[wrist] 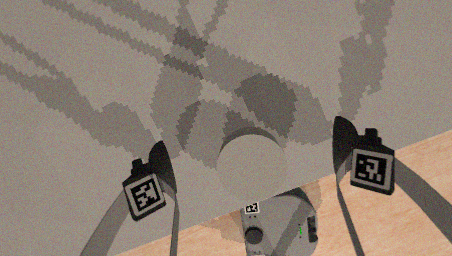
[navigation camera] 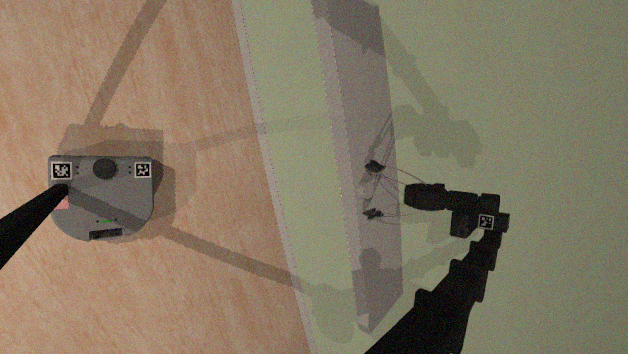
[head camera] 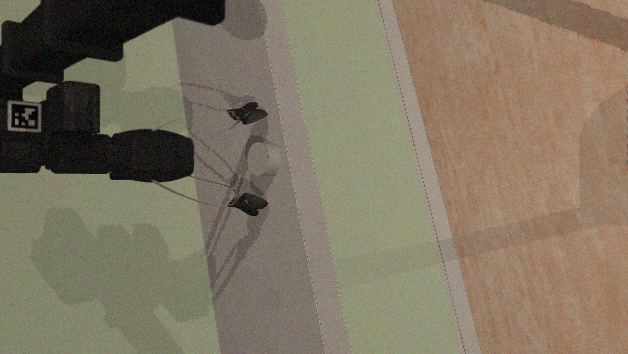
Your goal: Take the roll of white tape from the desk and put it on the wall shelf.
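Note:
The roll of white tape (head camera: 265,161) (navigation camera: 367,188) (wrist: 251,169) stands on the top of the grey wall shelf (head camera: 285,300) (navigation camera: 360,85) (wrist: 65,185), near the shelf's front edge. My gripper (head camera: 250,159) (navigation camera: 373,190) (wrist: 248,148) is open, with one fingertip on each side of the roll. In the wrist view a gap shows between each fingertip and the roll. Shadows of the fingers and arm fall across the shelf and partly over the roll. The desk does not show in these views.
The green wall (head camera: 75,195) (navigation camera: 565,100) lies behind the shelf. The robot's base (navigation camera: 107,192) (wrist: 280,220) stands on the wooden floor (head camera: 525,150) (navigation camera: 190,60) (wrist: 415,200). The black telescoping arm (navigation camera: 440,300) reaches along the wall side to the wrist.

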